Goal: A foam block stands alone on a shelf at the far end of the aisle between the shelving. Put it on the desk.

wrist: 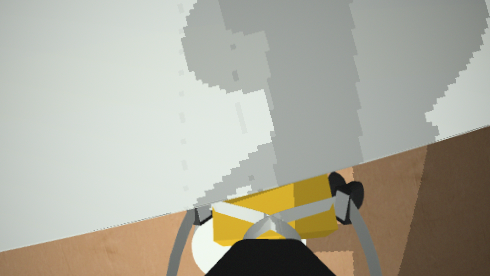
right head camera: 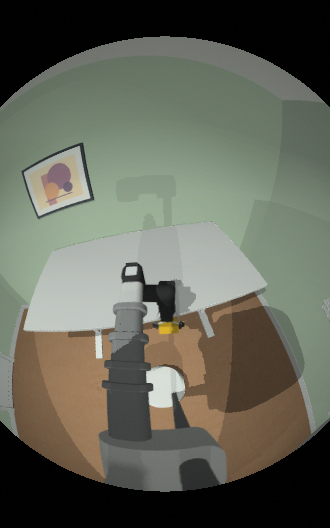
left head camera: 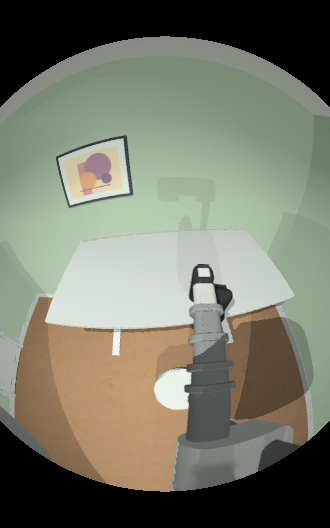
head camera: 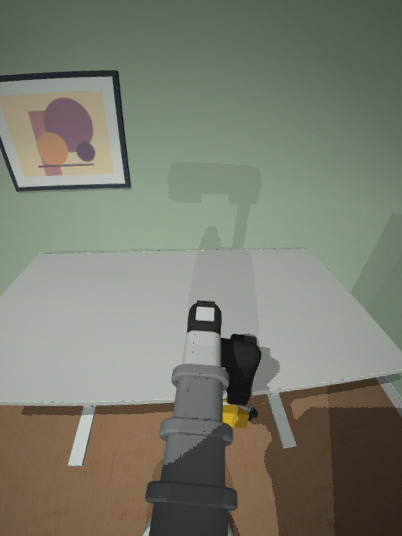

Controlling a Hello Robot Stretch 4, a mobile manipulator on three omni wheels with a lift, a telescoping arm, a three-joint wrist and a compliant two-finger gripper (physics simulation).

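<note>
The yellow foam block is between the fingers of my gripper, which is shut on it. In the wrist view the block sits askew, its upper edge along the desk's front edge, and the left finger pad is mostly hidden. Block and gripper hang right at the front edge of the white desk, beside its top rather than over it. Whether they touch the edge I cannot tell. In the left head view the arm hides the block.
My extended arm reaches over the desk's front edge. Desk feet stand on the brown floor. A round white part is low beside the arm. A green wall with a framed picture is behind the desk.
</note>
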